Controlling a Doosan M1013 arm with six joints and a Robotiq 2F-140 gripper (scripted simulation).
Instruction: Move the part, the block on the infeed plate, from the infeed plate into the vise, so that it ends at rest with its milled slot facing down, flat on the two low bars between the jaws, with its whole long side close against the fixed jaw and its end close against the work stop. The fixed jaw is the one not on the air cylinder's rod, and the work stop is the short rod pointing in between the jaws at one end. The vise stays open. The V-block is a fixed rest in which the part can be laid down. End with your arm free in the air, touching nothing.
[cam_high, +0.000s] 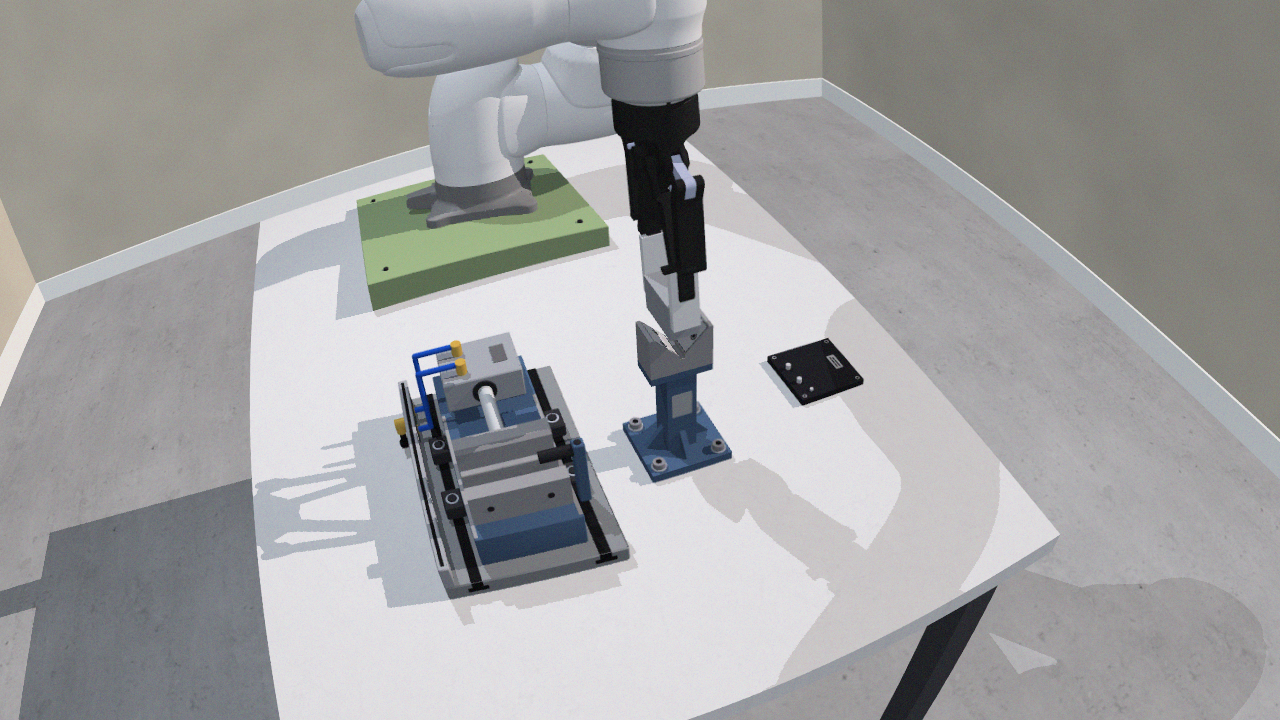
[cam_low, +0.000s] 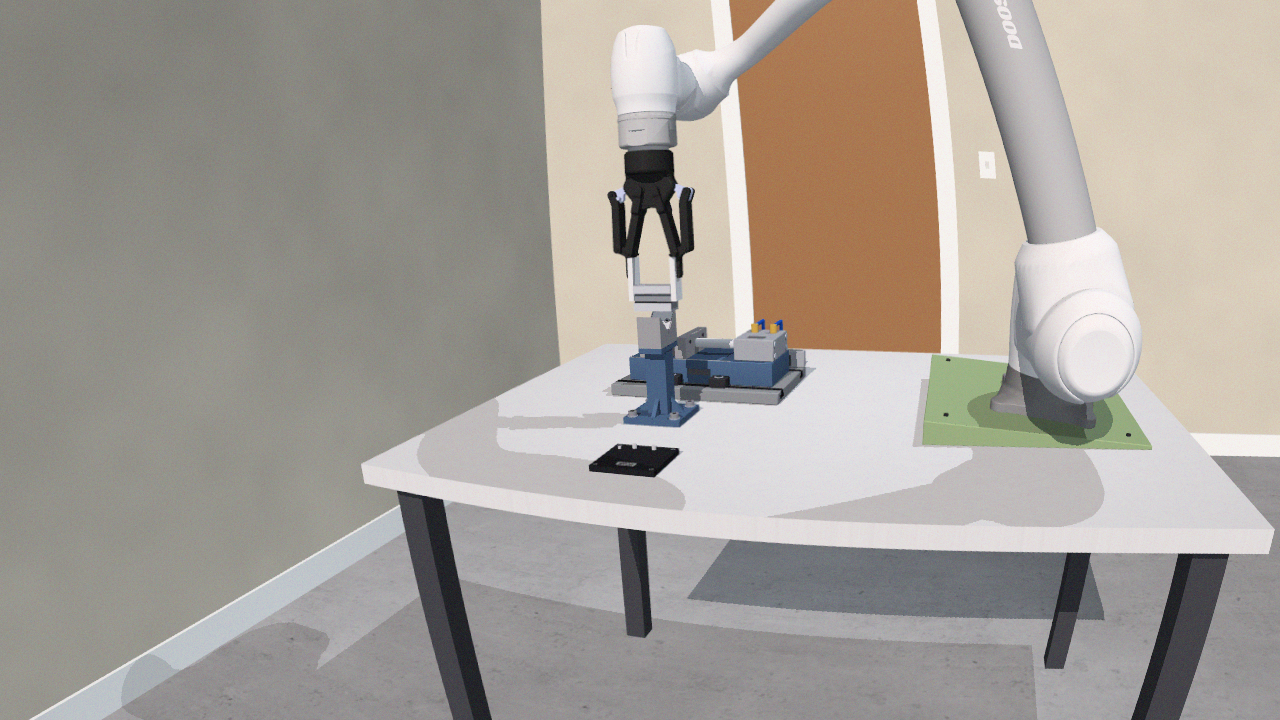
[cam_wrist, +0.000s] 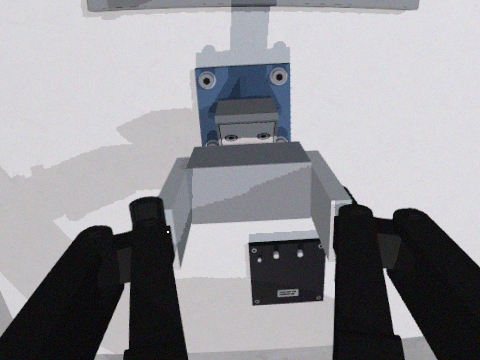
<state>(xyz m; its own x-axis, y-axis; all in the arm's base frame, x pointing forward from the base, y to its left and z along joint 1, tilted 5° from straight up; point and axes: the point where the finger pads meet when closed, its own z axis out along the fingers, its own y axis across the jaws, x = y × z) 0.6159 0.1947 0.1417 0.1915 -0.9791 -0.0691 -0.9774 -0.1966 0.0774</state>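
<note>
The part lies 10 mm to the left of my hand and 30 mm below it. The rest, counted from my hand: blue work stop post 80 mm ahead, 110 mm to the right, 150 mm below; blue v-block stand 150 mm below; work stop 80 mm ahead, 130 mm to the right, 120 mm below.
</note>
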